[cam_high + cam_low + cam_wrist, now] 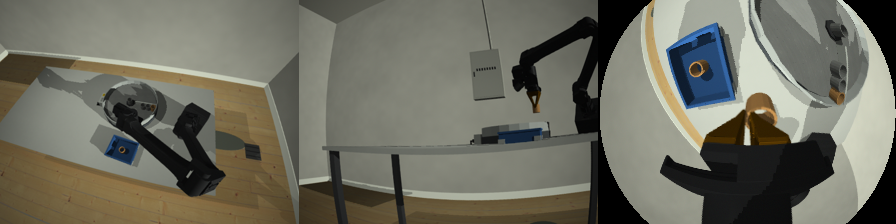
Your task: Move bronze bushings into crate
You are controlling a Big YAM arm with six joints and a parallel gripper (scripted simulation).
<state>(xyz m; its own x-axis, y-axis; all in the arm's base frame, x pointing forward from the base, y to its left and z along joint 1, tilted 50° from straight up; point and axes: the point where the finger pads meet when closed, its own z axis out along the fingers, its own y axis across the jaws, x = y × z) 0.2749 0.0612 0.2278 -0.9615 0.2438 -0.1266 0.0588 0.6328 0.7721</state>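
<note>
Right now my hand is 140 mm above the blue crate, 120 mm to the right of it and 50 mm short of it. Also, from my hand: round grey turntable: 220 mm to the right, 180 mm ahead, 110 mm below.
</note>
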